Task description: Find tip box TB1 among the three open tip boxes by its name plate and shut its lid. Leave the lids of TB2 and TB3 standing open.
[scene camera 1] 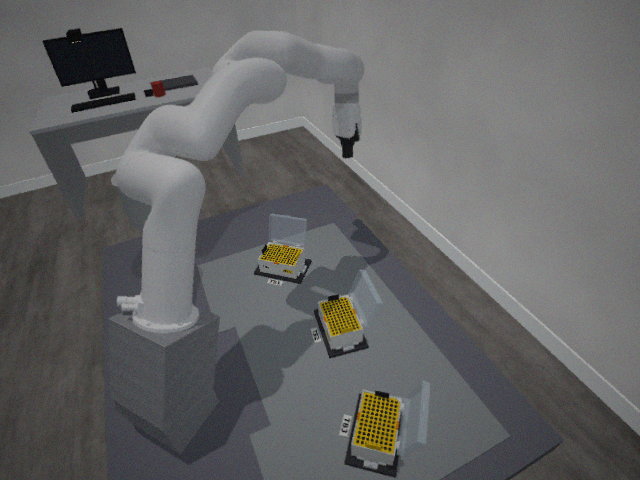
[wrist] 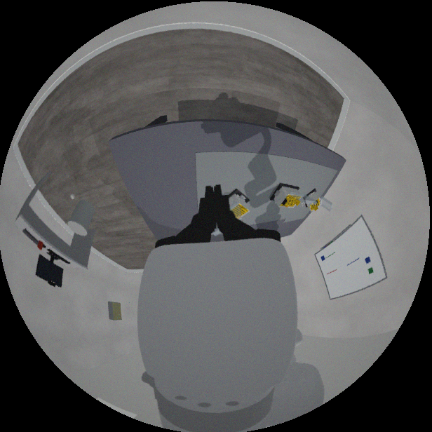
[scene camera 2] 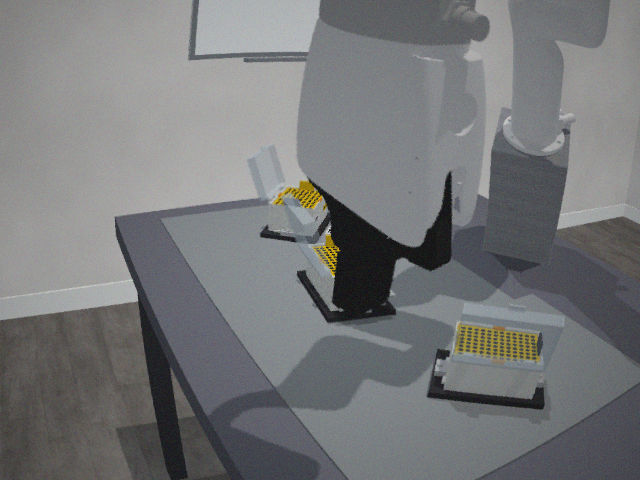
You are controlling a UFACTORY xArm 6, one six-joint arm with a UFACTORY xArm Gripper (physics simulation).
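Places are measured from the arm's base along level axes (x ahead, y right, z down), in millimetres.
Pixels of known places: gripper, fingertip midpoint: [scene camera 1: 347,157] [scene camera 2: 360,303]; arm's base, link origin: [scene camera 1: 166,317] [scene camera 2: 533,135].
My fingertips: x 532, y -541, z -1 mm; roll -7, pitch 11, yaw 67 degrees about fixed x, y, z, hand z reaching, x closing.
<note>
For each thing: its top centre in the pictures, then the offset to it from my fingertips. Level surfaces: height alone.
- Tip box TB1, top centre: [scene camera 2: 500,334] [scene camera 1: 279,254] dz +184, dx -275, dy +205 mm
- TB3, top centre: [scene camera 2: 300,189] [scene camera 1: 378,417] dz +176, dx -153, dy +758 mm
- grey mat, surface height: dz +251 mm
- dark table, surface height: dz +254 mm
Tip box TB1 [scene camera 1: 280,258] [scene camera 2: 491,379] [wrist: 240,210], with yellow tips, stands on a black base; its plate [scene camera 1: 274,282] is small but seems to read TB1. Its clear lid [scene camera 1: 287,229] [scene camera 2: 511,315] stands open. TB2 [scene camera 1: 340,316] [scene camera 2: 324,258] [wrist: 290,200] is the middle box, its lid [scene camera 1: 367,291] open. TB3 [scene camera 1: 377,423] [scene camera 2: 302,197] [wrist: 314,204] is the farthest from TB1, its lid [scene camera 1: 424,413] [scene camera 2: 267,171] open. My gripper [scene camera 1: 347,155] [scene camera 2: 361,308] [wrist: 214,194] is shut and empty, pointing down high above the table, and hides part of TB2 in scene camera 2.
The boxes stand on a grey mat [scene camera 1: 439,403] [scene camera 2: 206,258] on the dark table [scene camera 1: 496,408] [scene camera 2: 155,289]. The arm's pedestal [scene camera 1: 165,382] [scene camera 2: 524,201] stands at one side. A desk [scene camera 1: 46,121] with a monitor [scene camera 1: 90,56] stands against the wall.
</note>
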